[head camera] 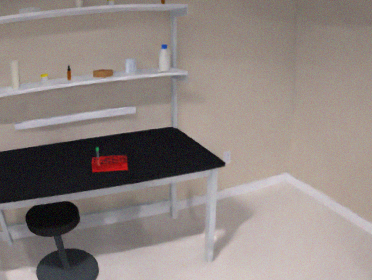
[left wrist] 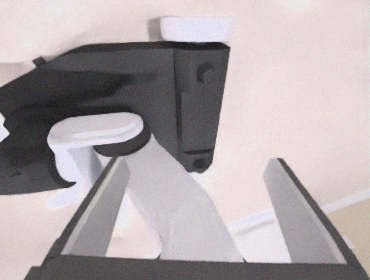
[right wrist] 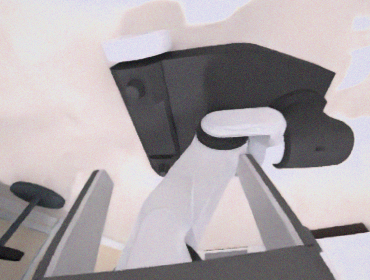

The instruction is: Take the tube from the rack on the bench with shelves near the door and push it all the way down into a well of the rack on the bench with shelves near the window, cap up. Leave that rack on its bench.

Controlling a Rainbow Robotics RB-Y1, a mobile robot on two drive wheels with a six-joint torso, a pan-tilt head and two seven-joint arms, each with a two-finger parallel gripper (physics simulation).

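Frame: origin at the robot's base, x left, y ahead, z down, level; millimetres.
Seen in the pictures: left gripper, between the fingertips: (left wrist: pixel 195 165); right gripper, between the fingertips: (right wrist: pixel 174 169).
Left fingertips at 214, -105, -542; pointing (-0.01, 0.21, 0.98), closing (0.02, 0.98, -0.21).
Observation:
Offsets run from my left fingertips to a thing's top centre, as dx, dy, dz. "spot": to the spot under its first point. Level surfaces: height alone.
A red rack {+171, +1580, -279} (head camera: pixel 111 164) sits on the black bench top {dz -222} (head camera: pixel 160 147) in the head view. A tube with a green cap {+240, +1599, -341} (head camera: pixel 97 155) stands upright at the rack's left end, cap up. My left gripper (left wrist: pixel 195 165) is open and empty, pointing down past the robot's own base in the left wrist view. My right gripper (right wrist: pixel 174 169) is open and empty, also beside the base in the right wrist view. Both are away from the rack, and neither shows in the head view. A second rack does not show in these views.
A black stool {+576, +1508, +58} (head camera: pixel 52 218) stands at the bench's front left. Two shelves above the bench carry bottles and small items, such as a white bottle with a blue cap (head camera: pixel 164 59). A stool's foot {spot: +529, +1468, +511} (right wrist: pixel 37 195) shows at the left in the right wrist view.

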